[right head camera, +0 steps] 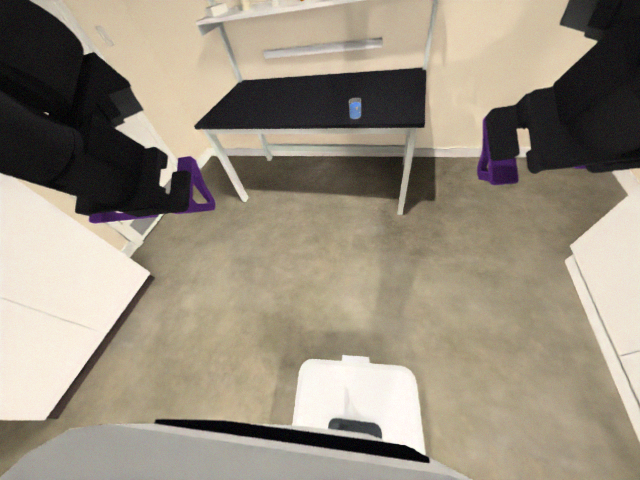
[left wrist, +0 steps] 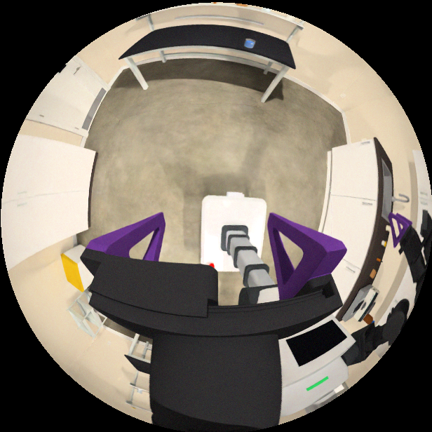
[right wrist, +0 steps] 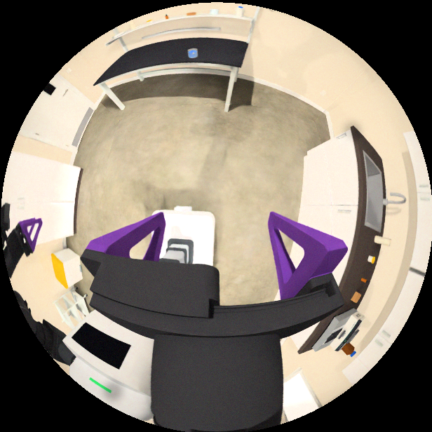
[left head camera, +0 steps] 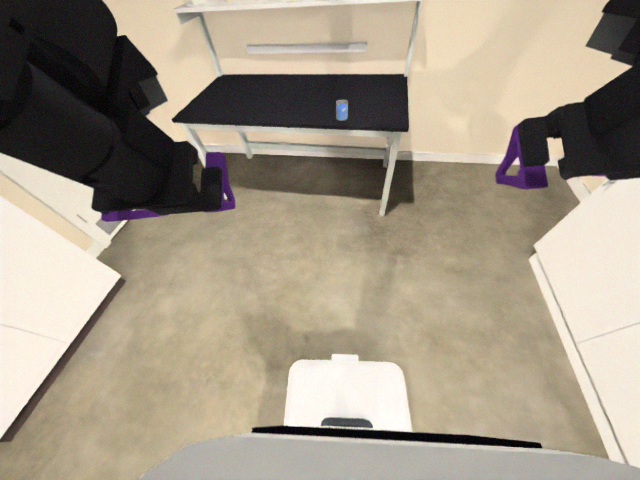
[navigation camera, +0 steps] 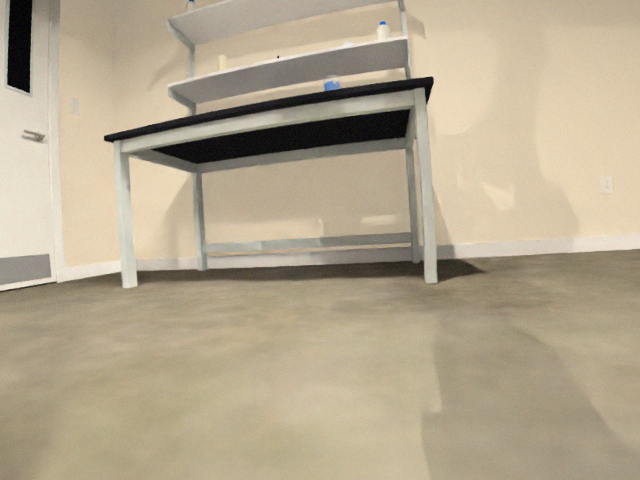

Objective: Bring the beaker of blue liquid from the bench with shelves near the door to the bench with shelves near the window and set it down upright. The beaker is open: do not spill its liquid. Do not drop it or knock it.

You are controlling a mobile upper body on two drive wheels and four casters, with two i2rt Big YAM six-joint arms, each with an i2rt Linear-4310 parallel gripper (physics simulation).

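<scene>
The beaker of blue liquid [left head camera: 341,110] [right head camera: 355,109] [left wrist: 249,43] [right wrist: 192,53] [navigation camera: 331,84] stands upright on the black top of the bench with shelves near the door [left head camera: 279,98] [right head camera: 289,100] [left wrist: 200,37] [right wrist: 150,55] [navigation camera: 258,107], right of its middle and near the front edge. My left gripper [left wrist: 215,218] is open and empty, held out over the floor well short of the bench. My right gripper [right wrist: 216,217] is open and empty, also short of the bench and to its right in the head views. The bench near the window does not show clearly.
The door [navigation camera: 25,144] is left of the bench. A white cabinet [left head camera: 46,304] [right head camera: 56,310] stands at the left. A white counter cabinet [left head camera: 599,289] [left wrist: 350,175] with a sink [right wrist: 372,190] stands at the right. A yellow-topped white box [left wrist: 75,270] [right wrist: 65,267] shows lower left in the wrist views.
</scene>
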